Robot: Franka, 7 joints.
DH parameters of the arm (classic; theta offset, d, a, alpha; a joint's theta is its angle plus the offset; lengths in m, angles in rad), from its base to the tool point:
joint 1: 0 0.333 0 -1.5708
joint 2: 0 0 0 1.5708
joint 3: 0 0.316 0.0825 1.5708
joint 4: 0 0 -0.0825 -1.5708
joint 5: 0 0.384 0 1.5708
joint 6: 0 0 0.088 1.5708
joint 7: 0 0.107 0 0
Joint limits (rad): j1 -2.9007..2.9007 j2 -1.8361..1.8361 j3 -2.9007..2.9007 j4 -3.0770..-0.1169 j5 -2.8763..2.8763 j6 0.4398..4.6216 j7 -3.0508..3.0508
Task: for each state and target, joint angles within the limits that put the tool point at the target. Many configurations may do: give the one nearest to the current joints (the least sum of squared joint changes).
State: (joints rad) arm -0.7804 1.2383 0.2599 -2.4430 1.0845 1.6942 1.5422
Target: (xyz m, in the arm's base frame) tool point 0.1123 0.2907 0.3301
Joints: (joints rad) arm -0.7121 1.5728 1.1932 -2.7925 1.1540 1.4719 1.5422
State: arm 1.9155 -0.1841 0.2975 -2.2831 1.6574 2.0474 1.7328
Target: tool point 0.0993 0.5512 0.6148
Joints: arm 1.4889 -0.1443 -0.1562 -1.9637 1.6917 2.1663 1.7328
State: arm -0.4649 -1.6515 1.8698 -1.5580 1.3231 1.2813 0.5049
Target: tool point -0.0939 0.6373 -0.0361
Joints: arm -0.6619 -1.7885 1.8878 -1.2385 1.4473 1.5481 0.5049
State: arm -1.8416 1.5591 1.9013 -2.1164 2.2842 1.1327 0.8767
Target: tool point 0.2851 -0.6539 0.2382
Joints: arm -1.9883 1.8361 1.4867 -1.5951 2.4838 1.2527 0.8767
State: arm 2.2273 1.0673 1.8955 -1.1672 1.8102 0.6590 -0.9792
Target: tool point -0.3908 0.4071 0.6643
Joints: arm 1.8392 1.3703 1.9113 -1.1198 1.7534 0.4398 -0.9792
